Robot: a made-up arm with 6 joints. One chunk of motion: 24 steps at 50 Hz.
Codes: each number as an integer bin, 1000 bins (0 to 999) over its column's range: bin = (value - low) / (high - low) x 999, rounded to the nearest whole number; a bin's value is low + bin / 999 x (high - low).
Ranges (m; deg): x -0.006..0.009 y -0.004..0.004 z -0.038..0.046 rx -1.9..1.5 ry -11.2..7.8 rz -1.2..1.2
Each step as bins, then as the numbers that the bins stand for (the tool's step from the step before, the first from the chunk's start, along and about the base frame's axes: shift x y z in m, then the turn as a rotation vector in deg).
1 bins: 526 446 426 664 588 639
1 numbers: 0.00190 -0.00043 -0.00218 0.360 -0.017 0.335
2 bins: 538 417 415 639 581 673
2 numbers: 0.00208 -0.00066 -0.00311 0.275 -0.150 0.417
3 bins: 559 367 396 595 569 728
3 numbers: 0.00239 -0.00106 -0.00470 0.125 -0.378 0.549
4 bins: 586 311 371 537 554 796
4 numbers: 0.00280 -0.00151 -0.00680 -0.072 -0.663 0.712
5 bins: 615 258 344 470 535 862
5 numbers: 0.00323 -0.00193 -0.00908 -0.300 -1.025 0.871
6 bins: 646 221 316 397 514 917
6 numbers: 0.00370 -0.00223 -0.01143 -0.549 -1.424 1.003
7 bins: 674 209 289 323 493 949
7 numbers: 0.00412 -0.00233 -0.01370 -0.801 -1.824 1.080
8 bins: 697 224 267 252 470 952
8 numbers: 0.00447 -0.00221 -0.01555 -1.042 -2.261 1.087
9 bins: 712 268 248 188 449 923
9 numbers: 0.00469 -0.00185 -0.01715 -1.260 -2.660 1.017
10 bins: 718 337 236 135 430 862
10 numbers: 0.00478 -0.00130 -0.01816 -1.441 -3.022 0.871
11 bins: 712 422 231 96 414 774
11 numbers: 0.00469 -0.00062 -0.01858 -1.573 -3.326 0.659
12 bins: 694 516 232 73 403 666
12 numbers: 0.00442 0.00013 -0.01849 -1.652 -3.535 0.400
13 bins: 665 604 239 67 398 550
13 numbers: 0.00398 0.00084 -0.01790 -1.672 -3.630 0.121
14 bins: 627 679 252 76 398 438
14 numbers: 0.00341 0.00144 -0.01681 -1.641 -3.630 -0.148
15 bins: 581 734 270 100 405 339
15 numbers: 0.00272 0.00188 -0.01530 -1.560 -3.497 -0.386
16 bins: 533 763 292 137 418 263
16 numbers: 0.00200 0.00211 -0.01345 -1.434 -3.250 -0.568
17 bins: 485 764 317 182 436 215
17 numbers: 0.00128 0.00212 -0.01135 -1.281 -2.908 -0.683
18 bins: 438 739 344 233 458 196
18 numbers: 0.00058 0.00192 -0.00908 -1.107 -2.489 -0.729
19 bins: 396 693 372 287 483 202
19 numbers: -0.00005 0.00155 -0.00672 -0.923 -2.014 -0.715
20 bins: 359 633 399 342 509 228
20 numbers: -0.00061 0.00107 -0.00445 -0.736 -1.519 -0.652
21 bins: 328 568 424 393 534 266
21 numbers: -0.00108 0.00055 -0.00235 -0.562 -1.044 -0.561
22 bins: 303 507 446 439 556 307
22 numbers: -0.00145 0.00006 -0.00050 -0.406 -0.625 -0.462
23 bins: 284 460 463 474 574 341
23 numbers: -0.00174 -0.00032 0.00093 -0.287 -0.283 -0.381
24 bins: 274 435 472 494 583 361
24 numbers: -0.00189 -0.00052 0.00169 -0.219 -0.112 -0.333
